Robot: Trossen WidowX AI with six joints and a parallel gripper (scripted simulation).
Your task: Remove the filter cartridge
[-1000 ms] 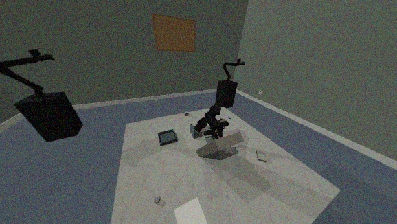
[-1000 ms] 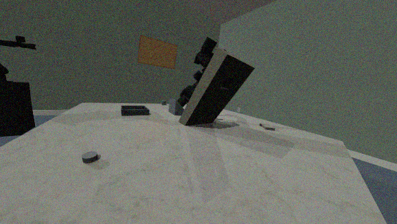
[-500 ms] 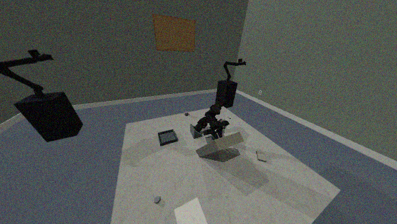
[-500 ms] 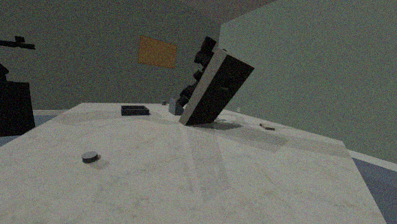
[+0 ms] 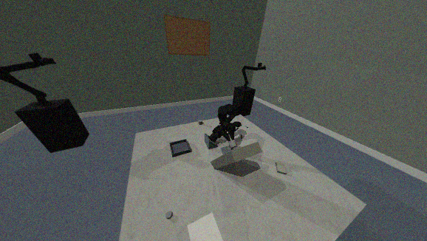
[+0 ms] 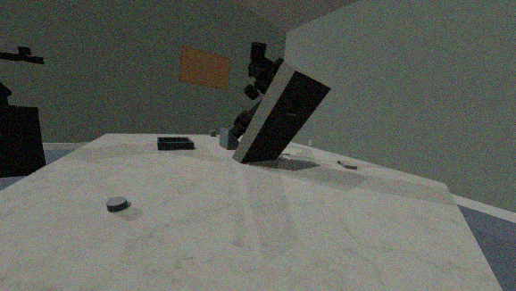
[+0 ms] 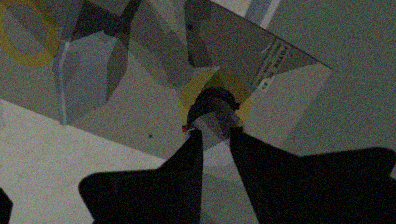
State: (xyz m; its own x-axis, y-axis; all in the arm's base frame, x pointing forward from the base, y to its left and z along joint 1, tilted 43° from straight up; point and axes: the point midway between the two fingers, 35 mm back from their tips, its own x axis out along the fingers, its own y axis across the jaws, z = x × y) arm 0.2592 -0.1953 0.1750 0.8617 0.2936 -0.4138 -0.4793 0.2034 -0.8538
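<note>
Right now my gripper tip is 10 mm short of the service panel, 10 mm to the right of it and 110 mm above it. The rest, counted from my gripper tip: flat piece: 170 mm ahead, 380 mm to the left, 270 mm below; then dark square tray: 380 mm behind, 250 mm to the right, 260 mm below; then round filter cartridge: 10 mm ahead, 10 mm below.
</note>
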